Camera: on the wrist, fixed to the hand. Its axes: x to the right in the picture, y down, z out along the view.
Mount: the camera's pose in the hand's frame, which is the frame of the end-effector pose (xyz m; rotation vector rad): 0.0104 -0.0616 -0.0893 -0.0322 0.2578 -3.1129
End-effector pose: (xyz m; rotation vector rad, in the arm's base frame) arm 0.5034 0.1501 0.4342 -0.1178 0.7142 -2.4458
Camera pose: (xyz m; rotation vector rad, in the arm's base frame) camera 0.4422 0.2282 0.3891 0.3980 0.0167 0.6120
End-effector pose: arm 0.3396 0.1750 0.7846 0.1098 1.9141 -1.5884
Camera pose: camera 0.2666 0.2362 0.8376 1.5366 -0.1829 0.7097
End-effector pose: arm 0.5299 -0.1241 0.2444 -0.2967 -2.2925 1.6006
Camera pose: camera 0.5554 -0.0642 0.3318 1.7259 -0.2366 -0.4025
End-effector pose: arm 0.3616 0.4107 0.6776 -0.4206 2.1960 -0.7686
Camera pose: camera 0.2911 0.3933 0.7589 2.1486 0.3132 0.9883
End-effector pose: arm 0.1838 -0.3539 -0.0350 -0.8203 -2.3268 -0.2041
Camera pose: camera 0.1878 -0.4281 0.0448 -2.7734 0.9153 1.1321
